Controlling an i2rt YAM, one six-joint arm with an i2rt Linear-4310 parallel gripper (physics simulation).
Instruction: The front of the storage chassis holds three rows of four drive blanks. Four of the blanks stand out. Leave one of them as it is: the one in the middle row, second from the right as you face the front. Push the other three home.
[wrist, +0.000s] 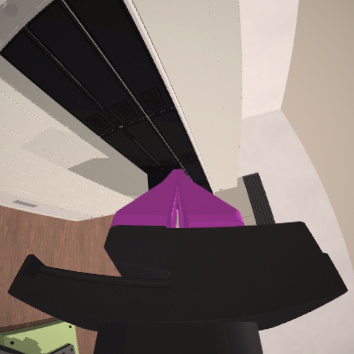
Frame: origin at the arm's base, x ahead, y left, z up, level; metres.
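Seen in the pictures: gripper, fingertip midpoint: (176, 175).
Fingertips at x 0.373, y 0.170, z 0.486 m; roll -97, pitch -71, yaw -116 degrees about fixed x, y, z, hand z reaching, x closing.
Observation:
A point is followed by its place in that frame.
The storage chassis (205, 85) @[y 0.178, x 0.449, z 0.528 m] runs diagonally through the wrist view, pale with a black front. Its long black drive blanks (95, 55) @[y 0.248, x 0.436, z 0.465 m] lie in three rows, and several have a small square outline near one end. A thin seam crosses the rows at those ends; more blanks (160, 131) @[y 0.153, x 0.434, z 0.471 m] continue past it toward the fingers. My gripper (176, 175) @[y 0.170, x 0.373, z 0.486 m] is shut and empty, its magenta tips over the lower end of the black front. Whether the tips touch a blank cannot be told. The fingers hide part of the last blanks. Which blanks stand out is hard to tell in the dark.
A pale panel (40, 150) @[y 0.185, x 0.450, z 0.315 m] with a shadow on it lies left of the black front. A wooden surface (60, 245) @[y -0.118, x 0.350, z -0.039 m] is at lower left, with a green board (55, 332) @[y -0.053, x 0.085, z -0.005 m] on it. A dark ribbed strip (259, 199) stands right of the fingers. Pale walls are at right.

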